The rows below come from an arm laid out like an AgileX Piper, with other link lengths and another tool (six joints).
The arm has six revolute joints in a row. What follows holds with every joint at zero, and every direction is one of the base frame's.
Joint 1 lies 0.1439 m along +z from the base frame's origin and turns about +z.
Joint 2 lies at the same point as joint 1 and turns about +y.
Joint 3 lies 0.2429 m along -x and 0.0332 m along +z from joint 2 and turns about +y.
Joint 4 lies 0.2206 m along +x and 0.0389 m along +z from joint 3 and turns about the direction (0.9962, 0, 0.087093).
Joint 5 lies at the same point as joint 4 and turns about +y.
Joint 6 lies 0.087 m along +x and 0.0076 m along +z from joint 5 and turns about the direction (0.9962, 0, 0.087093).
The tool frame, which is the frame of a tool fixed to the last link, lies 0.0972 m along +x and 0.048 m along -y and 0.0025 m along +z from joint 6; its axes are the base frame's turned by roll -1.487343, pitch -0.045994 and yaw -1.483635 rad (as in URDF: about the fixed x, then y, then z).
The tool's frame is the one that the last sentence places.
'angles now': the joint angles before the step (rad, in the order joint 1, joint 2, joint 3, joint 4, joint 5, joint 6). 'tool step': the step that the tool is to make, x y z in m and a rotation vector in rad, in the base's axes. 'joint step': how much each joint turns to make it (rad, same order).
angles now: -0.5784, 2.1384, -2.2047, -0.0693, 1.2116, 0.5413
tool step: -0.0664, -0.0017, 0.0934, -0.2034, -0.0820, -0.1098
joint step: -0.0304, -0.3174, 0.1694, -0.1585, -0.0262, 0.0582
